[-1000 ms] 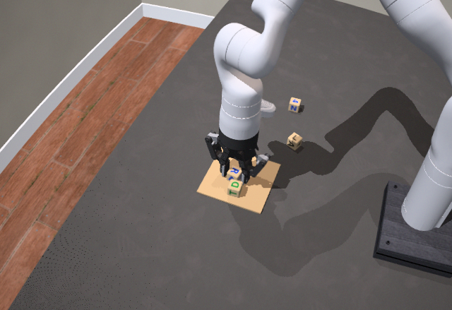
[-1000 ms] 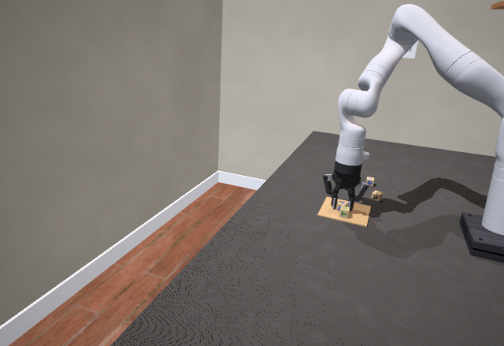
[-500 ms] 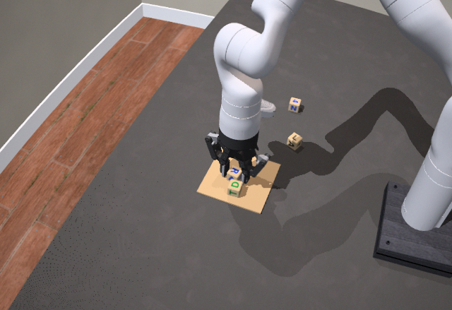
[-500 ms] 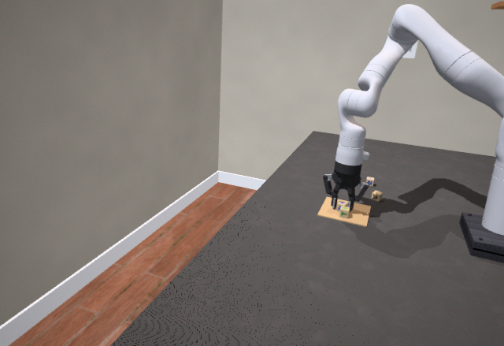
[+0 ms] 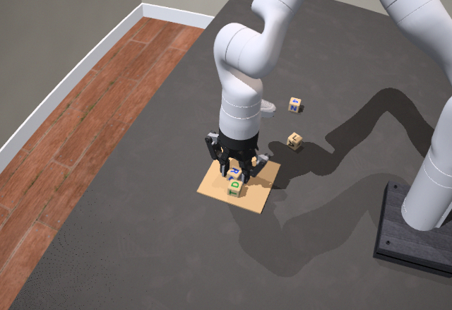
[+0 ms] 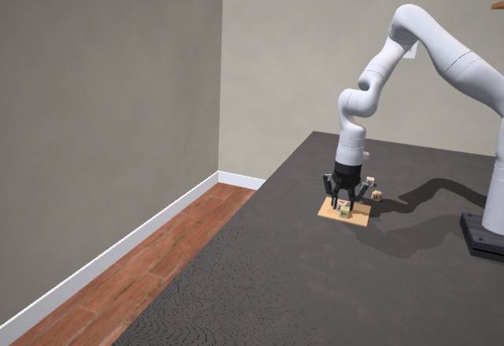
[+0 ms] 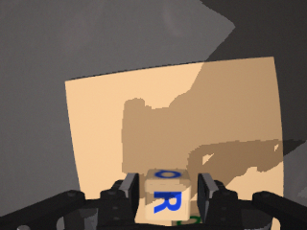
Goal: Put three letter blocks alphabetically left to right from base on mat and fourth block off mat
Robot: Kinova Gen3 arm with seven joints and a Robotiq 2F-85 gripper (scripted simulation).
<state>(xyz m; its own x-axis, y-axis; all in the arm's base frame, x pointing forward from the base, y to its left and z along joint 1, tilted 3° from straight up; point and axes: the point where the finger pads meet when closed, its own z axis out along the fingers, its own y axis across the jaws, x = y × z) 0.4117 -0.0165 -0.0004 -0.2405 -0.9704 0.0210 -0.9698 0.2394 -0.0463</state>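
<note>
Now: hand 10 mm past the tan mat, 10 mm to the left of it and 20 mm above it.
</note>
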